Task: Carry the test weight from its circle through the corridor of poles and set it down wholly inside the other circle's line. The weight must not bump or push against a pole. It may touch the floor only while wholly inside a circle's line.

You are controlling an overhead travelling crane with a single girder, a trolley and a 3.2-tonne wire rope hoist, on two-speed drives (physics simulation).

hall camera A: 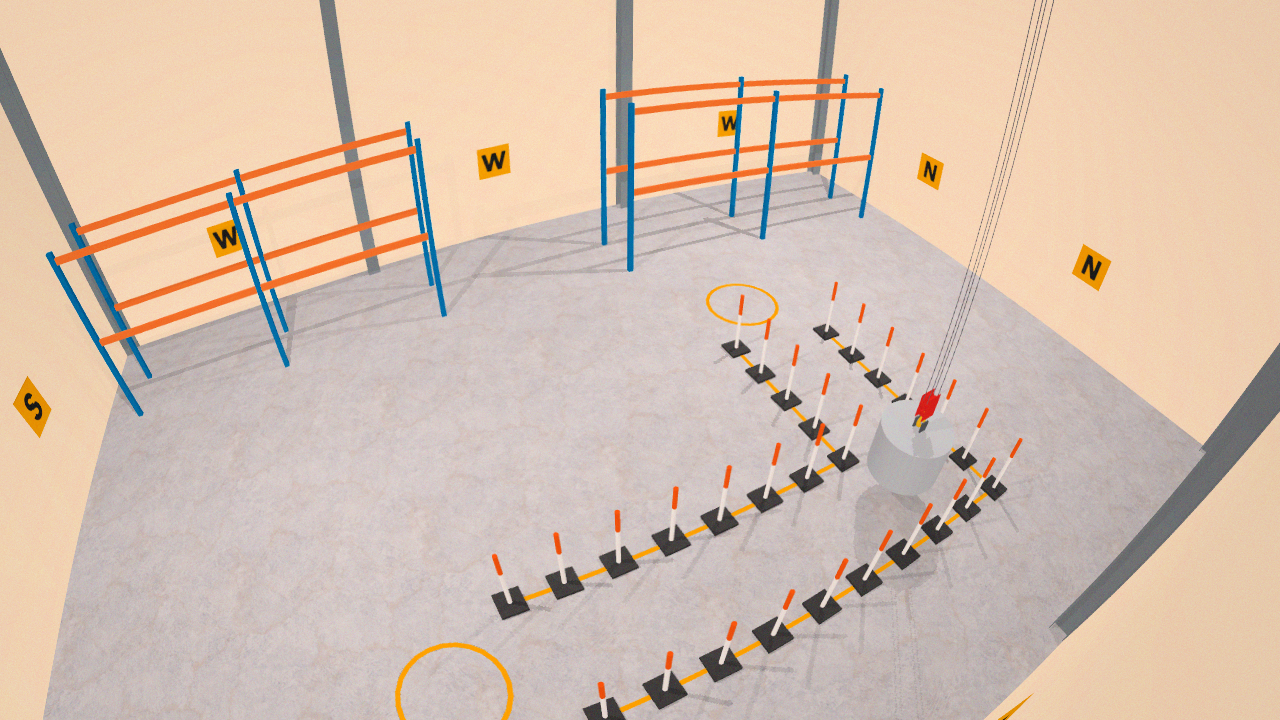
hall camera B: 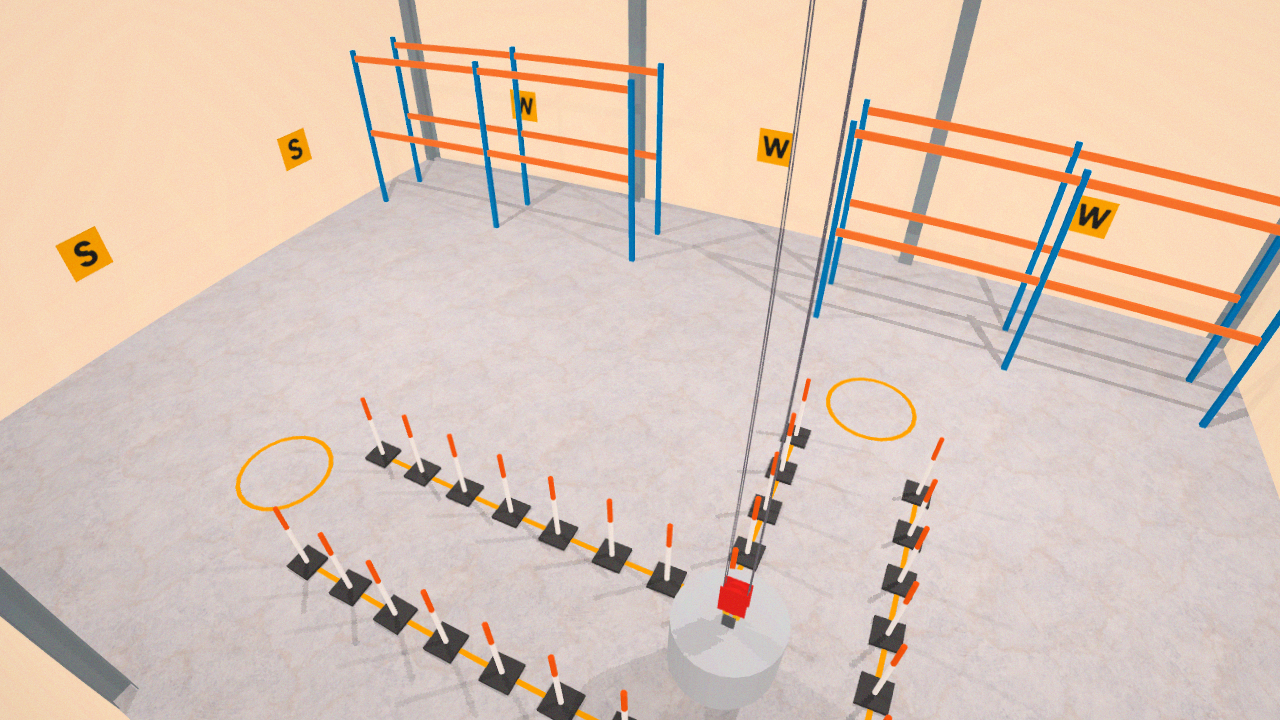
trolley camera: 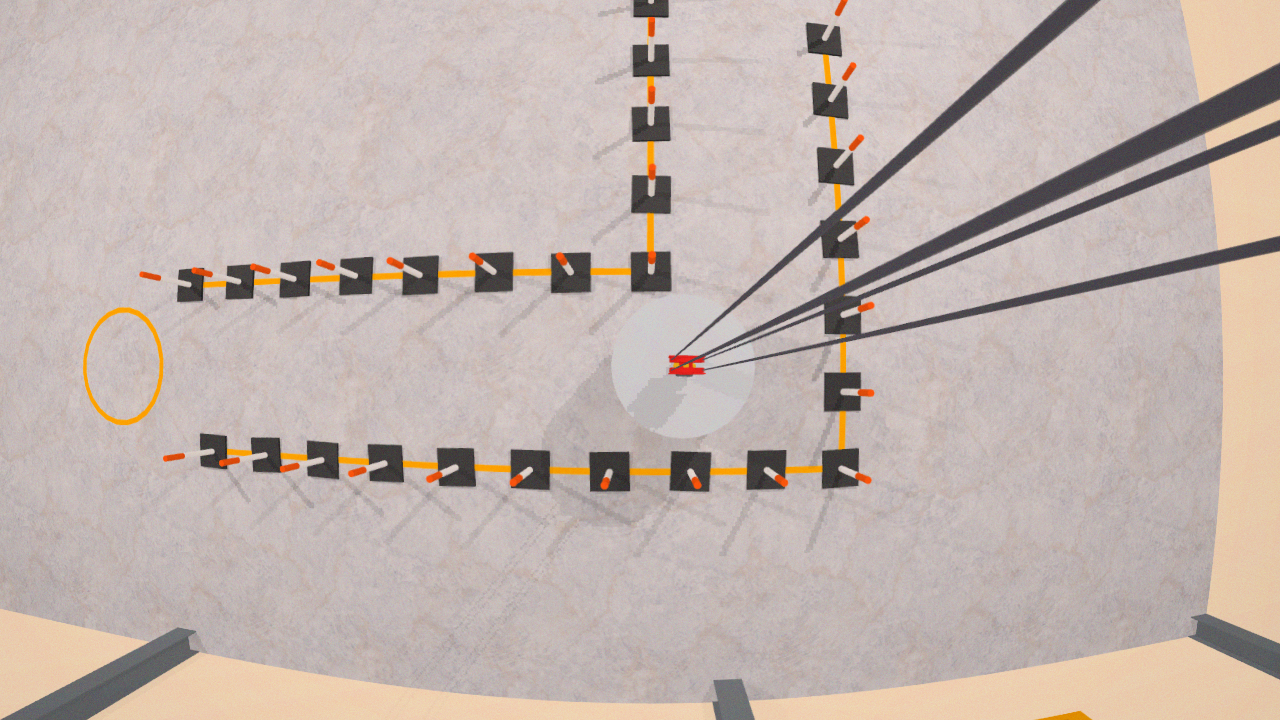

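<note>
The test weight, a pale grey cylinder, hangs upright above the floor at the bend of the corridor. My gripper, the red hook block, is at its top middle and holds it. In the trolley camera view the weight is close below and right of the inner corner pole, with a small visible gap to its base. One orange circle lies beyond the long leg's end. The other circle lies beyond the other leg's end.
The outer corner pole stands below and right of the weight in the trolley camera view. Orange-tipped poles on black bases, joined by orange lines, border both legs. Blue and orange racks stand along the W wall.
</note>
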